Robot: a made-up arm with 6 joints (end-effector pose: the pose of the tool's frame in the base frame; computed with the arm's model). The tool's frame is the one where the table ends. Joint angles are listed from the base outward.
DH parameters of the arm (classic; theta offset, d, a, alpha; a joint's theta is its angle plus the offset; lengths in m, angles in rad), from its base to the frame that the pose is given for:
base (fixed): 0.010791 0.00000 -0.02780 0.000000
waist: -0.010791 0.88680 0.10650 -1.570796
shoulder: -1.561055 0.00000 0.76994 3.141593
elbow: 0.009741 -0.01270 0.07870 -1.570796
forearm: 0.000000 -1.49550 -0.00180 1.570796
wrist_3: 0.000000 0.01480 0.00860 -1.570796
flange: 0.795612 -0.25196 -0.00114 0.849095
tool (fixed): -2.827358 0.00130 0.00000 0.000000
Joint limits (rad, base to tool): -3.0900..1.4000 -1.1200..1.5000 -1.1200..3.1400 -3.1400..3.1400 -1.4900..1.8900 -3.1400..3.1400
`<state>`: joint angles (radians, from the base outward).
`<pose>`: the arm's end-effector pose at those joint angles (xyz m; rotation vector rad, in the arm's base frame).
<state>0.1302 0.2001 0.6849 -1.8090 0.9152 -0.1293</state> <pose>1.6937 0.0435 2.4185 -2.5787 -0.5737 0.5908</pose>
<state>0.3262 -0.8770 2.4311 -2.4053 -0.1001 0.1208</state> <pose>-2.1134 -0.6667 1.0153 0.5013 0.3286 2.1359</pose>
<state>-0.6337 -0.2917 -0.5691 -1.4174 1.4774 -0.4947</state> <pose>0.9392 -1.0034 1.3095 -2.0935 1.2487 0.6332</pose>
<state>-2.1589 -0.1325 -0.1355 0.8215 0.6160 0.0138</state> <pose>-0.8827 -1.4835 1.8388 -0.5572 -1.4872 -2.4796</pose>
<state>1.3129 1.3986 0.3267 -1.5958 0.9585 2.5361</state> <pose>0.5953 1.5932 -0.3931 -0.6456 -0.6911 -0.4281</pose>
